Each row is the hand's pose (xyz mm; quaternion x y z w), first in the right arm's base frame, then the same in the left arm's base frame.
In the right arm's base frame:
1: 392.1 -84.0 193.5 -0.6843 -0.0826 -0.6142 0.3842
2: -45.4 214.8 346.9 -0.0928 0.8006 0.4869 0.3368
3: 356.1 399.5 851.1 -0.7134 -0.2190 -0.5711 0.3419
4: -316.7 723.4 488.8 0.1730 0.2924 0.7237 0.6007
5: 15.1 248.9 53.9 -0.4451 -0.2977 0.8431 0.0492
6: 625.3 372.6 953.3 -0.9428 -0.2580 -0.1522 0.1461
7: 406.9 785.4 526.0 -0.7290 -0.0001 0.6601 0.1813
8: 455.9 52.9 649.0 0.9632 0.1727 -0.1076 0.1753
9: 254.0 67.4 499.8 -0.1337 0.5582 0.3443 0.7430
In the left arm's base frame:
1: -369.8 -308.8 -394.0 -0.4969 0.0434 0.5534 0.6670
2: 87.0 -404.4 -99.9 0.0141 -0.2857 -0.5763 0.7655
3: 132.6 264.5 -100.1 -0.4069 -0.0497 0.5294 0.7428
4: 431.1 -343.2 379.9 -0.5774 -0.4449 -0.4556 0.5109
5: -146.9 -563.6 3.3 -0.7010 0.4914 -0.5033 0.1179
6: -5.1 505.1 -182.5 -0.1750 -0.4374 0.6910 0.5483
7: -82.0 171.3 349.8 -0.3593 0.4278 -0.8177 0.1385
8: -106.9 92.6 -389.9 -0.1101 -0.7340 0.6159 0.2643
9: -51.6 -140.8 -314.5 -0.1016 -0.5440 -0.7355 0.3909

